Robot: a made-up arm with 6 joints. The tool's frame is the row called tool.
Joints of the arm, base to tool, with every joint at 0 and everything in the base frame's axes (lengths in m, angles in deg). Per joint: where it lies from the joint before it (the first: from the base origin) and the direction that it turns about. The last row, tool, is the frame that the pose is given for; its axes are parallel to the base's.
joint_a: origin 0 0 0.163 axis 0 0 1
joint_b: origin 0 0.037 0 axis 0 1 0
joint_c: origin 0 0 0.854 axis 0 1 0
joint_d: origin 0 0 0.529 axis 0 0 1
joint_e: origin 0 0 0 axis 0 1 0
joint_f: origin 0 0 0.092 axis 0 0 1
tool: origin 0 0 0
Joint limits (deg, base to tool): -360..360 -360..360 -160..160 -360..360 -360..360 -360..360
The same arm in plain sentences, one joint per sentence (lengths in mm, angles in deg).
The arm has six revolute joints in a row. What follows holds with every joint at zero, and every direction is one of the base frame's.
Joint 1 sits 163 mm along +z from the base frame's origin and turns about +z, from -360 to 360 deg.
Joint 2 sits 37 mm along +y from joint 1 and turns about +y, from -360 to 360 deg.
Joint 3 sits 854 mm along +z from joint 2 and turns about +y, from -160 to 160 deg.
Joint 4 sits 529 mm along +z from joint 3 and turns about +z, from -360 to 360 deg.
Joint 5 sits at the same point as joint 4 and turns about +y, from -360 to 360 deg.
Joint 6 sits 92 mm along +z from joint 5 and turns about +z, from -360 to 360 deg.
The tool frame, which is the frame that the pose is given for, sits at the same point as joint 6; its axes are parallel to the base frame's.

